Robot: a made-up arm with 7 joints.
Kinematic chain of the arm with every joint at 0, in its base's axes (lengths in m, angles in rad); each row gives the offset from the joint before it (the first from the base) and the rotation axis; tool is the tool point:
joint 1: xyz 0 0 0.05 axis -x
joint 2: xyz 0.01 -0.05 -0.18 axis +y
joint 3: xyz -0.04 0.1 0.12 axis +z
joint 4: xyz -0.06 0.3 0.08 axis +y
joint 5: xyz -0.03 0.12 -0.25 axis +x
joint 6: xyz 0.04 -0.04 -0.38 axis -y
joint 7: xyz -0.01 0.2 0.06 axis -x
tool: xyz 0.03 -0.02 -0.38
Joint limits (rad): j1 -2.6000..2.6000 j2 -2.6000..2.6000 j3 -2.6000..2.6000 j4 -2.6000..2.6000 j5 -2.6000..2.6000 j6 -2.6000..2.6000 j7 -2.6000..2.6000
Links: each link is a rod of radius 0.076 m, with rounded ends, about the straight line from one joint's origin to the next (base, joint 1, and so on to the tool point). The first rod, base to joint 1, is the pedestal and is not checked.
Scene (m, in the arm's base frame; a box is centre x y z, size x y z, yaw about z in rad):
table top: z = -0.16
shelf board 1: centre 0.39 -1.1 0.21 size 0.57 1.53 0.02 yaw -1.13
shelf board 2: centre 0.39 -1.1 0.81 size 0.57 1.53 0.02 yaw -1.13
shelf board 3: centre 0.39 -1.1 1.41 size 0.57 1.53 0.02 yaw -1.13
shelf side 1: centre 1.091 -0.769 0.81 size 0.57 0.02 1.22 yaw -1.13
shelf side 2: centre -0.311 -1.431 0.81 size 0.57 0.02 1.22 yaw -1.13
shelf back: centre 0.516 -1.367 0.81 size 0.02 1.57 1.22 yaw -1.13
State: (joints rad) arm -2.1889 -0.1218 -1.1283 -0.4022 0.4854 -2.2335 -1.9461
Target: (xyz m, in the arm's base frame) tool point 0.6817 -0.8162 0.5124
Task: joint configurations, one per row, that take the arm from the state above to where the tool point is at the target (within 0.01 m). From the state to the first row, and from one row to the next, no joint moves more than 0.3 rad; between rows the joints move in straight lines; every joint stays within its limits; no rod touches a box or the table.
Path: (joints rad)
1: -2.1769 -0.1503 -1.0956 -0.4263 0.6448 -2.3248 -1.7122
2: -2.1649 -0.1788 -1.0630 -0.4503 0.8041 -2.4161 -1.4782
3: -2.1528 -0.2073 -1.0303 -0.4744 0.9635 -2.5074 -1.2443
4: -2.1408 -0.2358 -0.9976 -0.4984 1.1229 -2.5987 -1.0103
5: -2.2400 -0.2618 -0.8919 -0.4798 1.0383 -2.5339 -1.2443
6: -2.3392 -0.2878 -0.7863 -0.4612 0.9537 -2.4690 -1.4782
7: -2.4385 -0.3139 -0.6806 -0.4426 0.8691 -2.4041 -1.7122
8: -2.5377 -0.3399 -0.5749 -0.4239 0.7845 -2.3393 -1.9461

